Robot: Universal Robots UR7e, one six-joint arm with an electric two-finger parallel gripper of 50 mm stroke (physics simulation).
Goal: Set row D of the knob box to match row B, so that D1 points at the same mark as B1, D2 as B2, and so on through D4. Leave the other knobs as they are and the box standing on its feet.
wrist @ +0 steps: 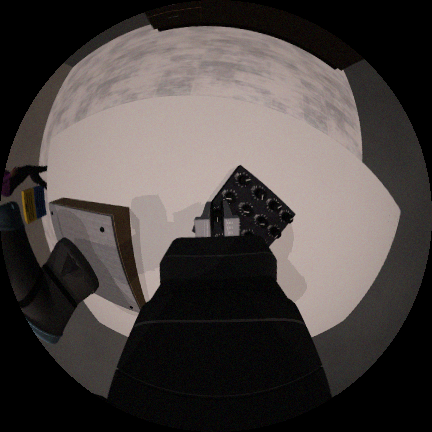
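Pixels of known places: gripper, fingertip midpoint: (216,209); arm's base at its link origin: (77,264).
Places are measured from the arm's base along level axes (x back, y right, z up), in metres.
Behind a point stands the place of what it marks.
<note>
The black knob box (252,199) {x -0.362, y -0.179, z -0.023 m} lies at an angle to the wrist view, right of its centre, with rows of round black knobs that have white pointer lines and tick marks. Its lower left part is hidden behind the gripper, and its row letters are too small to read. My gripper (216,209) {x -0.317, y -0.164, z -0.010 m} is shut on a knob near the box's upper left edge, the third from the top corner. The dark knob shows between the pale fingertips. A neighbouring knob (229,196) {x -0.329, y -0.182, z -0.008 m} and the top corner knob (242,179) {x -0.341, y -0.203, z -0.008 m} are free of the fingers. The box's feet do not show.
A grey-topped panel with brown sides (95,245) {x -0.120, y -0.086, z 0.004 m} stands on the white table (165,150) {x -0.236, y -0.234, z -0.046 m} at the left. A dark arm part (70,270) {x -0.052, y -0.035, z 0.049 m} overlaps it. A yellow and blue object (34,205) is at the far left. A dark brown piece (250,30) lies beyond the table's top edge.
</note>
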